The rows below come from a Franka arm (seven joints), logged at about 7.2 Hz.
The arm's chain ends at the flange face. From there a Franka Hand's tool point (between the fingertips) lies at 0.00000 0.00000 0.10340 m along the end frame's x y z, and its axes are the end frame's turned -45 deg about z.
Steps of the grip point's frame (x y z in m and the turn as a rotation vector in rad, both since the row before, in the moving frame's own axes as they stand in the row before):
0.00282 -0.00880 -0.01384 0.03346 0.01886 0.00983
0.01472 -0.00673 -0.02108 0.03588 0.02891 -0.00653
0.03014 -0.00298 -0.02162 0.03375 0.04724 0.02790
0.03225 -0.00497 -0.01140 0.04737 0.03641 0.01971
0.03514 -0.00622 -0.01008 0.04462 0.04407 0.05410
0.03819 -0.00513 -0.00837 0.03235 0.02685 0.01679
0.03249 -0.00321 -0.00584 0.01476 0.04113 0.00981
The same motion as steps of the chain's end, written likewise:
-0.00318 -0.00439 -0.01376 0.03700 -0.01032 0.00983
0.00617 -0.01043 -0.02097 0.04581 -0.00493 -0.00653
0.01814 -0.01752 -0.02145 0.05727 0.00954 0.02790
0.02003 -0.02019 -0.01122 0.05924 -0.00775 0.01971
0.02031 -0.02277 -0.00988 0.06271 -0.00039 0.05410
0.02374 -0.02630 -0.00828 0.04186 -0.00389 0.01679
0.01876 -0.02117 -0.00574 0.03952 0.01865 0.00981

